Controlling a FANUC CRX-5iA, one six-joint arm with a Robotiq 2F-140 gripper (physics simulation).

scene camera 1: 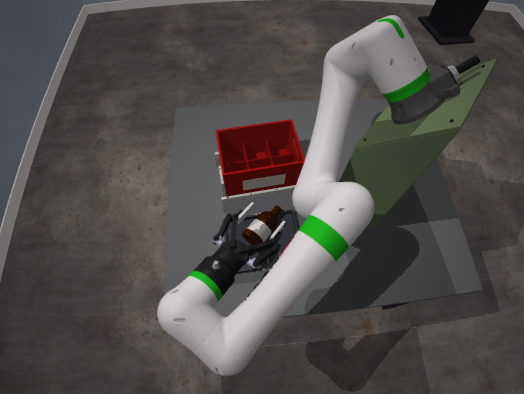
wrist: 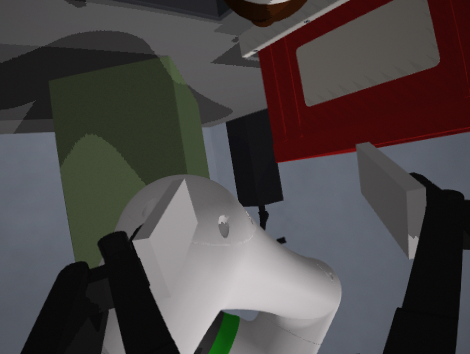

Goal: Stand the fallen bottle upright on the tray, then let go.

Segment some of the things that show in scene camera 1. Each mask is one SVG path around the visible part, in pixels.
My gripper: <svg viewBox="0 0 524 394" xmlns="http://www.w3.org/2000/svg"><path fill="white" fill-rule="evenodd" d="M253 202L245 210L235 213L234 216L228 213L219 232L213 238L213 244L219 245L220 248L212 257L223 261L231 269L234 276L246 264L250 265L253 270L256 270L259 264L277 253L281 246L277 241L281 237L281 230L285 225L284 220L271 235L270 240L249 246L238 239L235 240L237 223L240 224L253 210ZM268 249L257 258L253 258L252 260L249 259L249 256ZM231 221L233 222L231 240L222 242L225 231Z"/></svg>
A brown bottle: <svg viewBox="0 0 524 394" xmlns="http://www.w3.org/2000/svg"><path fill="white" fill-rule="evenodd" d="M278 205L271 212L265 211L260 213L242 233L242 236L248 243L255 245L264 242L277 226L276 216L282 210Z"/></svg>
